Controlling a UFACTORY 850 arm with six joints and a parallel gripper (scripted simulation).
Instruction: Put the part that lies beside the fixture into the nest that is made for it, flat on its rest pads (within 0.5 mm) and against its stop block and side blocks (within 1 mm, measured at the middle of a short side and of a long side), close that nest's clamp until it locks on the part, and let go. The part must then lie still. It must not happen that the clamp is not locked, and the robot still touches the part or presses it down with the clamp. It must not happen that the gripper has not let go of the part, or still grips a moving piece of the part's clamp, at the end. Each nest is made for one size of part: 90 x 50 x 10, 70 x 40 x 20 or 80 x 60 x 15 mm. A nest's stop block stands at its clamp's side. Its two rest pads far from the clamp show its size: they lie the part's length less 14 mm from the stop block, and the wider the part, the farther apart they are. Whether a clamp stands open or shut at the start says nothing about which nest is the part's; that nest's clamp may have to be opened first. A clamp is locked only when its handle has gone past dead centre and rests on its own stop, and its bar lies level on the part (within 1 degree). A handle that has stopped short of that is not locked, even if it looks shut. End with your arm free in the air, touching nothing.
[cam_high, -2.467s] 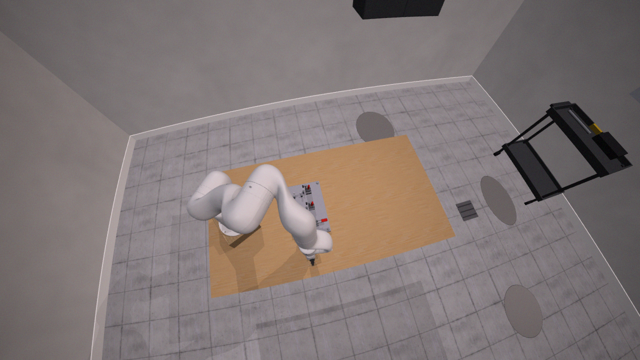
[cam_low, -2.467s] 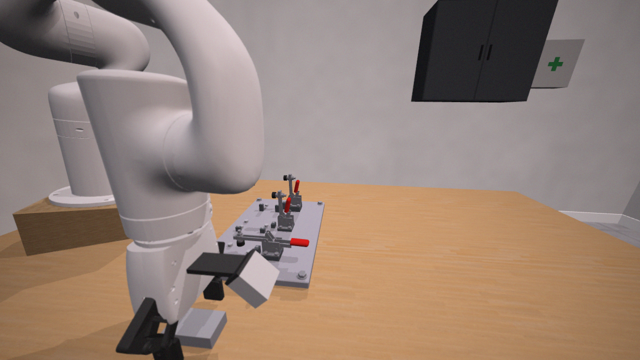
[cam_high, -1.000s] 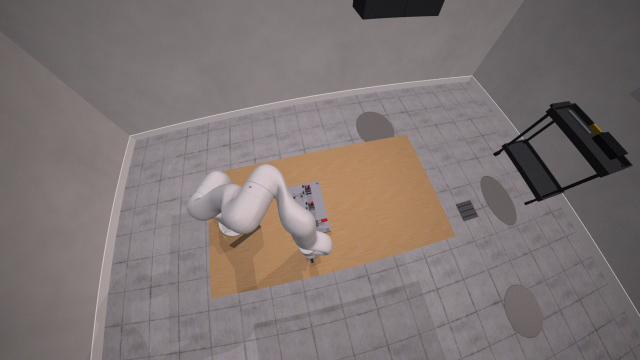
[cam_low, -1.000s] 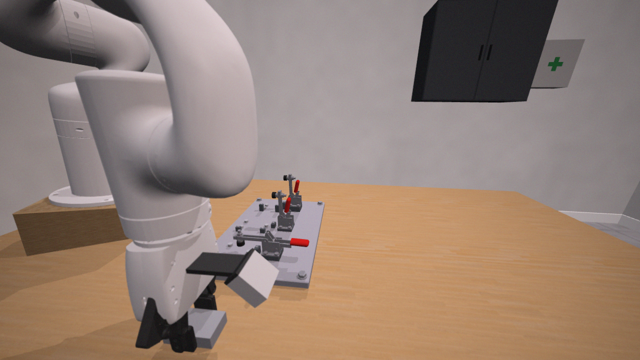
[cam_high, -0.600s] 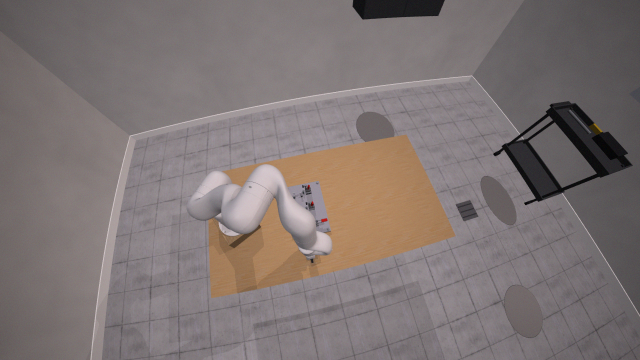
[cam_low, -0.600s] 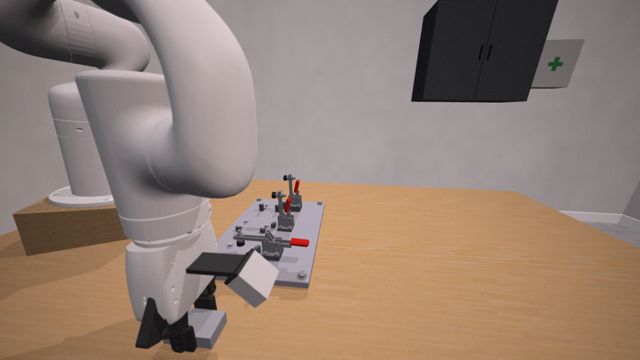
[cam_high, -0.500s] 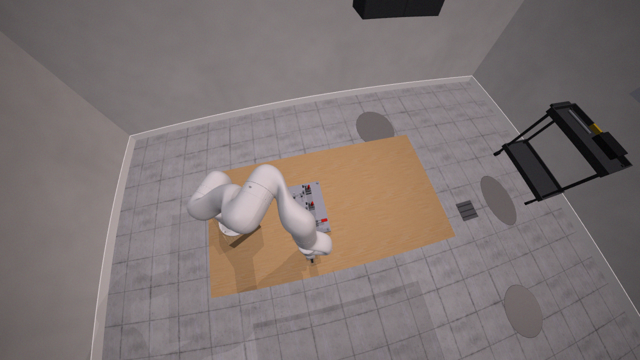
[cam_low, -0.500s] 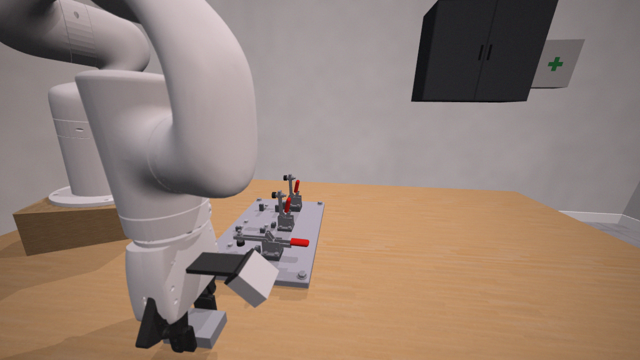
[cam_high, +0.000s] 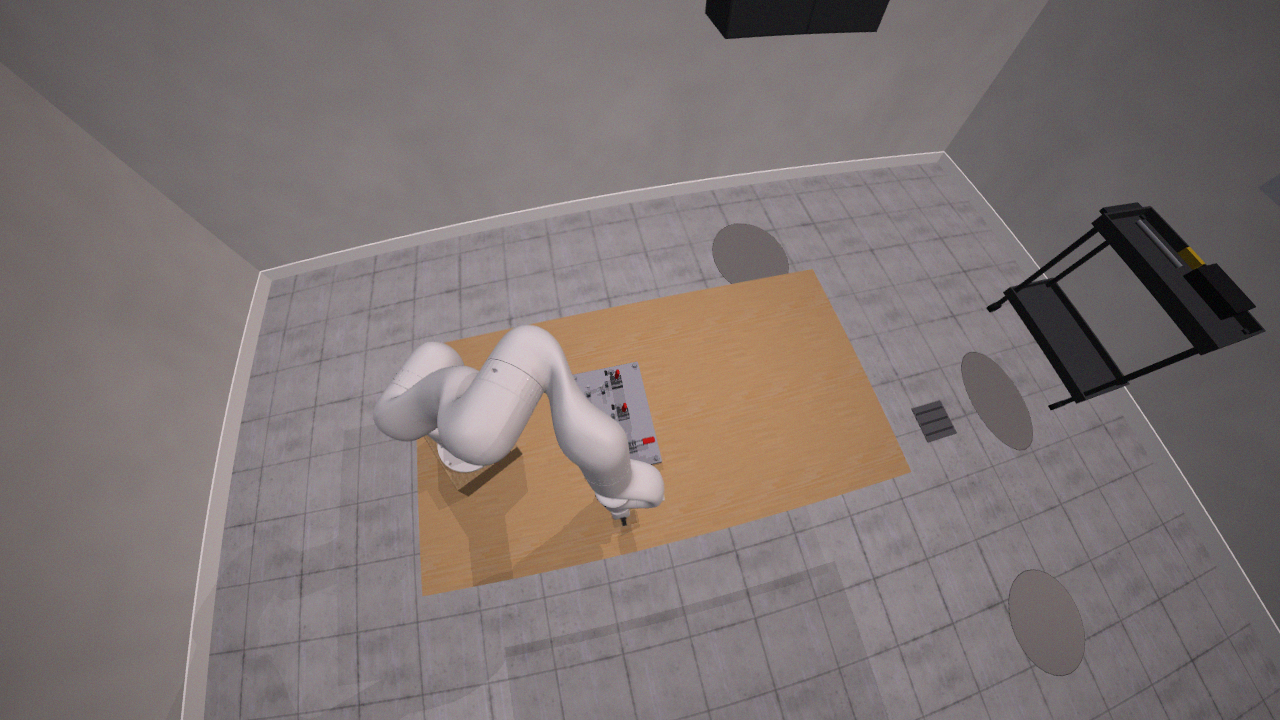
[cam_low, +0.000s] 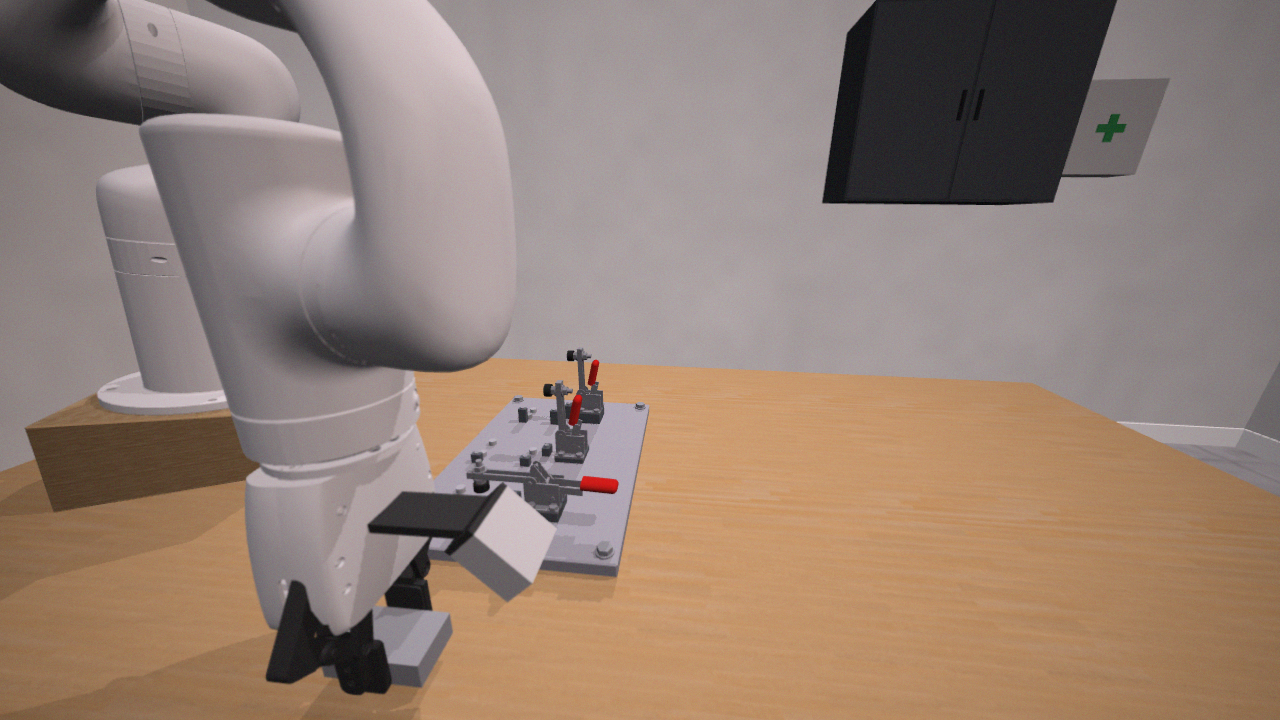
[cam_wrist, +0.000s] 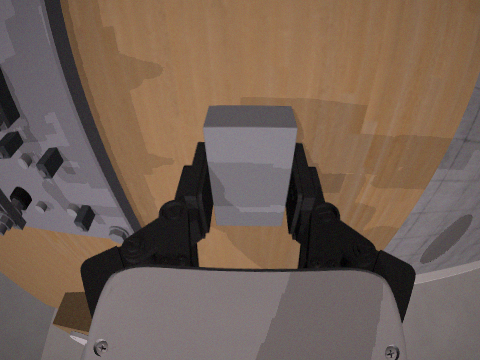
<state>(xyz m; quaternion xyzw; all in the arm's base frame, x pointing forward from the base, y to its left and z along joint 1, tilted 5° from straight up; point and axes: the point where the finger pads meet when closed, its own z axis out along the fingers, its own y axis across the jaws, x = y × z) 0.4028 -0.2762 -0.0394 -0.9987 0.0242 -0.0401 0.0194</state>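
The clamp lies 70 mm ahead of my hand, 160 mm to the left of it and 20 mm above it. From my hand the other things lie so: grey fixture plate: 40 mm ahead, 270 mm to the left, 20 mm below; grey block part: 10 mm below.
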